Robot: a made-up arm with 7 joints. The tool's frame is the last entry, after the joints.
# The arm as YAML. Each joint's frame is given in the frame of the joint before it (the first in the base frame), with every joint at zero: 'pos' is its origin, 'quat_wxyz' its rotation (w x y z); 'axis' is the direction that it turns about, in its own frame. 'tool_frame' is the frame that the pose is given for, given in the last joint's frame.
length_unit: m
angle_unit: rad
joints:
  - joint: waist
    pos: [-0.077, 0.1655, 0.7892]
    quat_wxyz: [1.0, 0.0, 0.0, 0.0]
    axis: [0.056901, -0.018, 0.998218]
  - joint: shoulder
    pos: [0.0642, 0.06, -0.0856]
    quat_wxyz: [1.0, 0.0, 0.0, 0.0]
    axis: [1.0, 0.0, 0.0]
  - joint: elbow
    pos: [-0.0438, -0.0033, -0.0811]
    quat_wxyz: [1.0, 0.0, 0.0, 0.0]
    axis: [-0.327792, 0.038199, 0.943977]
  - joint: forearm
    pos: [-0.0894, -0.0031, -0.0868]
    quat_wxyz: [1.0, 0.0, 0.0, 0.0]
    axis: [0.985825, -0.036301, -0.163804]
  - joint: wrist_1
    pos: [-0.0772, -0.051, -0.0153]
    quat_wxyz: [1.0, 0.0, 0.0, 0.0]
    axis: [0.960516, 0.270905, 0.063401]
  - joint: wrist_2
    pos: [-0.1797, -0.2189, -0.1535]
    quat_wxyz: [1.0, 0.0, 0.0, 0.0]
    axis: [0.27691, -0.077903, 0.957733]
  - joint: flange
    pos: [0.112, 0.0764, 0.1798]
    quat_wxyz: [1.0, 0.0, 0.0, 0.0]
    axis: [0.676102, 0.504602, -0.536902]
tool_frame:
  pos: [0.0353, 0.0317, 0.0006]
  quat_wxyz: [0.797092, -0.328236, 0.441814, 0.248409]
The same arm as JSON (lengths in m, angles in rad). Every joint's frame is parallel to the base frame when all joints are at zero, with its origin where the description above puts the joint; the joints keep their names.
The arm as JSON. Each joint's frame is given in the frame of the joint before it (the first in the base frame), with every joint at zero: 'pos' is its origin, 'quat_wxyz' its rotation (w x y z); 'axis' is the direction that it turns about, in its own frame. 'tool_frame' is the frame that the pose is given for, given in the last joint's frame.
{"length_unit": "m", "angle_unit": "rad", "joints": [{"joint": "waist", "pos": [-0.077, 0.1655, 0.7892], "quat_wxyz": [1.0, 0.0, 0.0, 0.0], "axis": [0.056901, -0.018, 0.998218]}, {"joint": "shoulder", "pos": [0.0642, 0.06, -0.0856], "quat_wxyz": [1.0, 0.0, 0.0, 0.0], "axis": "+x"}, {"joint": "elbow", "pos": [-0.0438, -0.0033, -0.0811], "quat_wxyz": [1.0, 0.0, 0.0, 0.0], "axis": [-0.327792, 0.038199, 0.943977]}, {"joint": "forearm", "pos": [-0.0894, -0.0031, -0.0868], "quat_wxyz": [1.0, 0.0, 0.0, 0.0], "axis": [0.985825, -0.036301, -0.163804]}, {"joint": "wrist_1", "pos": [-0.0772, -0.051, -0.0153], "quat_wxyz": [1.0, 0.0, 0.0, 0.0], "axis": [0.960516, 0.270905, 0.063401]}, {"joint": "wrist_2", "pos": [-0.1797, -0.2189, -0.1535], "quat_wxyz": [1.0, 0.0, 0.0, 0.0], "axis": [0.27691, -0.077903, 0.957733]}, {"joint": "flange", "pos": [0.112, 0.0764, 0.1798], "quat_wxyz": [1.0, 0.0, 0.0, 0.0], "axis": [0.676102, 0.504602, -0.536902]}], "tool_frame": {"pos": [0.0353, 0.0317, 0.0006], "quat_wxyz": [0.797092, -0.328236, 0.441814, 0.248409]}}
